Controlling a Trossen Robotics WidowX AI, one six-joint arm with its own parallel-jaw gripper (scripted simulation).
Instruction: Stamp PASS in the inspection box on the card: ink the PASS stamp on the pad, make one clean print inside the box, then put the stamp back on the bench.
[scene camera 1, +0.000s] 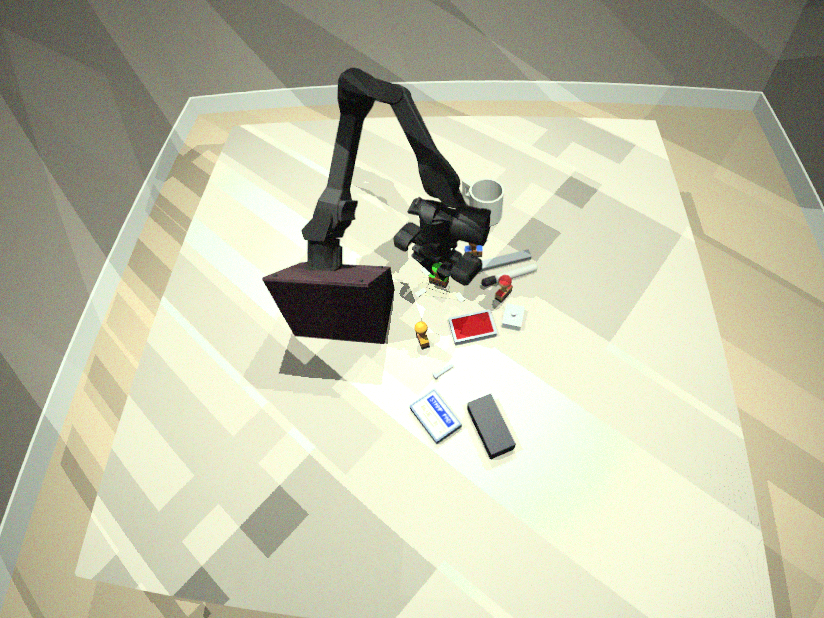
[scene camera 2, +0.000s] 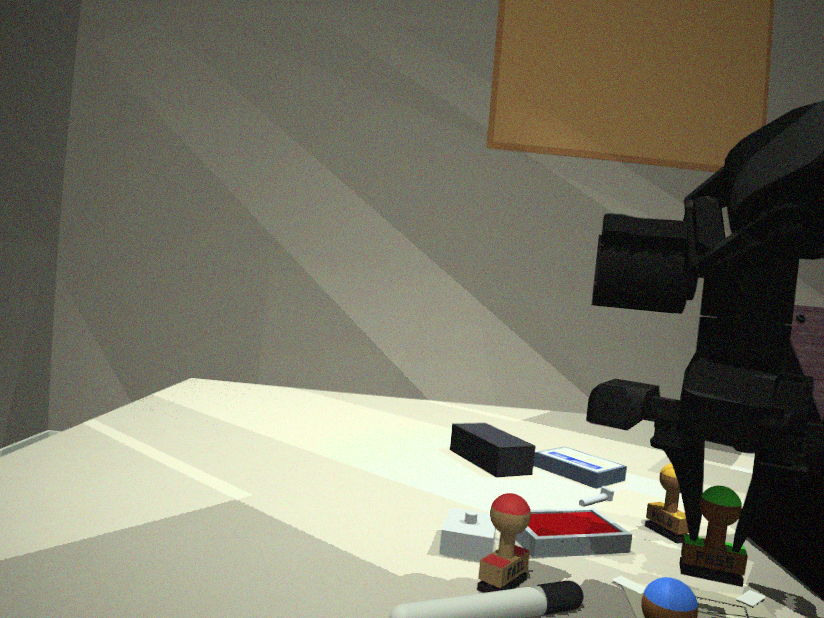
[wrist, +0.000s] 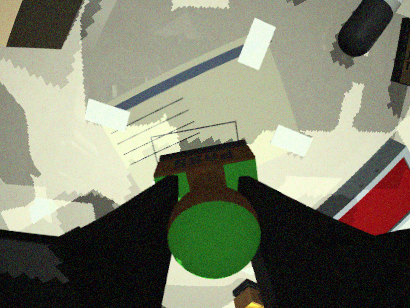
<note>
In view: the gripper (scene camera 2: 714, 544), a red stamp (scene camera 2: 510, 514), a grey box (scene camera 2: 466, 534), a mug (scene camera 1: 485, 193), a blue-white box (scene camera 2: 566, 462), a dark block (scene camera 2: 496, 452) and a white card (scene camera 1: 454, 290).
The blue-white box is seen too in scene camera 1 (scene camera 1: 432, 412). The dark block shows as well in scene camera 1 (scene camera 1: 497, 439). The gripper is seen too in scene camera 1 (scene camera 1: 438, 276) and in the wrist view (wrist: 208, 186). The wrist view misses the grey box: it is out of frame. Scene camera 2 does not show the mug: it is out of frame.
</note>
